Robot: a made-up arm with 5 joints. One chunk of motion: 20 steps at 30 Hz.
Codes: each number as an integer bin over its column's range. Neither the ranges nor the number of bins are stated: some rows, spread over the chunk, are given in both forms.
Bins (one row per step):
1: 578 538 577 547 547 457
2: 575 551 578 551 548 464
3: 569 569 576 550 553 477
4: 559 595 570 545 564 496
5: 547 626 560 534 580 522
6: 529 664 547 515 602 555
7: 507 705 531 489 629 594
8: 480 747 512 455 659 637
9: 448 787 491 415 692 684
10: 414 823 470 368 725 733
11: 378 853 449 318 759 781
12: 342 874 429 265 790 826
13: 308 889 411 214 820 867
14: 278 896 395 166 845 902
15: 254 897 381 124 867 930
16: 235 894 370 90 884 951
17: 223 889 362 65 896 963
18: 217 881 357 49 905 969
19: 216 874 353 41 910 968
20: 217 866 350 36 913 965
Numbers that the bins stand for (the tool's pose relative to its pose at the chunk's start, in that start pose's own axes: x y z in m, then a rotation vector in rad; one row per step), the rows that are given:
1: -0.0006 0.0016 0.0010 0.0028 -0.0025 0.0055
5: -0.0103 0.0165 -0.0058 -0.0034 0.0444 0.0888
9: -0.0410 0.0439 -0.0334 -0.0606 0.2036 0.2964
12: -0.0739 0.0587 -0.0582 -0.1327 0.3429 0.4783
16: -0.1071 0.0621 -0.0819 -0.2168 0.4765 0.6385
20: -0.1127 0.0574 -0.0899 -0.2427 0.5178 0.6564
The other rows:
2: -0.0016 0.0038 0.0014 0.0047 -0.0011 0.0145
3: -0.0034 0.0068 0.0006 0.0043 0.0060 0.0312
4: -0.0065 0.0113 -0.0018 0.0019 0.0217 0.0555
6: -0.0158 0.0230 -0.0110 -0.0126 0.0757 0.1311
7: -0.0227 0.0300 -0.0174 -0.0250 0.1141 0.1811
8: -0.0311 0.0371 -0.0250 -0.0414 0.1567 0.2362
10: -0.0515 0.0501 -0.0418 -0.0832 0.2505 0.3592
11: -0.0627 0.0552 -0.0502 -0.1072 0.2989 0.4207
13: -0.0844 0.0613 -0.0654 -0.1572 0.3856 0.5309
14: -0.0937 0.0625 -0.0718 -0.1802 0.4211 0.5757
15: -0.1012 0.0626 -0.0774 -0.2004 0.4524 0.6116
17: -0.1108 0.0613 -0.0851 -0.2288 0.4936 0.6539
18: -0.1127 0.0599 -0.0871 -0.2365 0.5064 0.6616
19: -0.1130 0.0587 -0.0887 -0.2403 0.5135 0.6603

